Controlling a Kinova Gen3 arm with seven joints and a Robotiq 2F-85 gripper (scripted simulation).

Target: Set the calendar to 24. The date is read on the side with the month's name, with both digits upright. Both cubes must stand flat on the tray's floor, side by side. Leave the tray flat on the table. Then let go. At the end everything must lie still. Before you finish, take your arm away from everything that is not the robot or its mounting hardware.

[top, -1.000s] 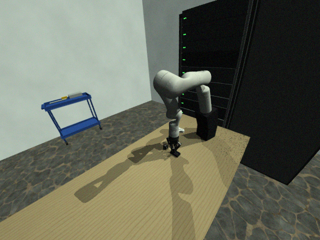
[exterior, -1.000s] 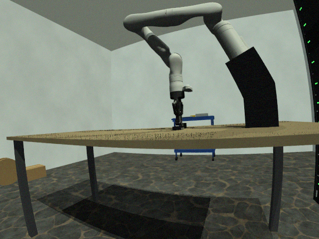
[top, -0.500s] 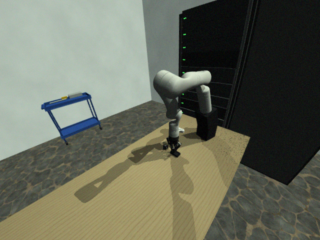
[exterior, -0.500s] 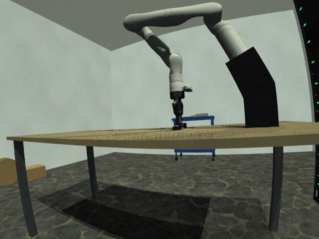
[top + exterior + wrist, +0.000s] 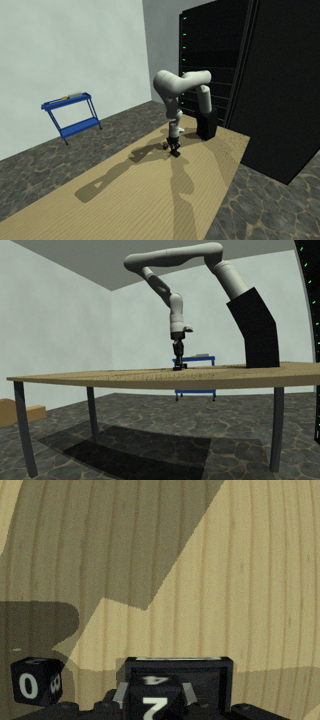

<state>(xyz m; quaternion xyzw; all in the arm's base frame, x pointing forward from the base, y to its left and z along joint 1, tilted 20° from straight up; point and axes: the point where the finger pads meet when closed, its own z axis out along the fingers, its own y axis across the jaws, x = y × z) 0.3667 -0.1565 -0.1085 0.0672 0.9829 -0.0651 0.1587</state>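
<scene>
Now: the black date cube 10 mm below my hand. From my hand the other things lie so: black tray (20 mm to the left, 40 mm below); black cube (10 mm behind, 90 mm to the right, 40 mm below).
</scene>
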